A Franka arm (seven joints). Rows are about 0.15 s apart.
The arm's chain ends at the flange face. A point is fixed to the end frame.
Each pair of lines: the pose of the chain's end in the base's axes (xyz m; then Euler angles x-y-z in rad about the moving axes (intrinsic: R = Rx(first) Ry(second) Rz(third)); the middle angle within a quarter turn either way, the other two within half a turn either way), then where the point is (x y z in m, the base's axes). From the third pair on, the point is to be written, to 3 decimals.
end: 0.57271, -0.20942, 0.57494, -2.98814, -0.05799, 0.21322
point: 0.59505 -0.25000 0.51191
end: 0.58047, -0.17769, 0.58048, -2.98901, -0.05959, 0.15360
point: 0.60563 -0.21670 0.51752
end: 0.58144, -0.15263, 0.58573, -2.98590, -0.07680, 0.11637
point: 0.607 -0.190 0.522
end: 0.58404, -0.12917, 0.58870, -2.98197, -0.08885, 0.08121
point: 0.611 -0.165 0.525
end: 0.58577, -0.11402, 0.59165, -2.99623, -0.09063, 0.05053
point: 0.614 -0.150 0.528
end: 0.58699, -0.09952, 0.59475, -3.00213, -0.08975, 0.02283
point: 0.616 -0.135 0.532
